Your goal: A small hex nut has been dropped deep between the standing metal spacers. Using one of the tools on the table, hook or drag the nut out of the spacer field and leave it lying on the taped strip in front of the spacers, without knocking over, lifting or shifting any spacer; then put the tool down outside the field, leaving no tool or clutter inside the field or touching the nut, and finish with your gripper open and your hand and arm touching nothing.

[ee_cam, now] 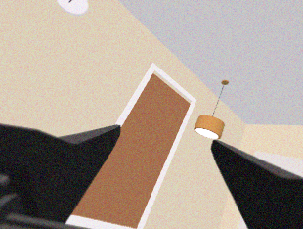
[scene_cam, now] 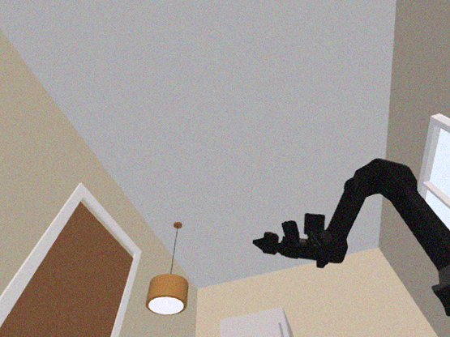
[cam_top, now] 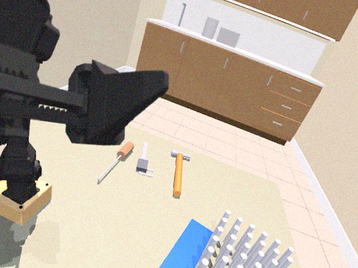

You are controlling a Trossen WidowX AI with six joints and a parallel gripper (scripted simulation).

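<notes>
Now: the wooden-handled hook tool 230 mm behind my gripper tip, 580 mm to the left of it and 540 mm below it. Also, from my gripper tip: hex nut (260 mm ahead, 250 mm to the left, 540 mm below); then blue taped strip (120 mm ahead, 320 mm to the left, 550 mm below); then small wrench (370 mm behind, 780 mm to the left, 550 mm below).
</notes>
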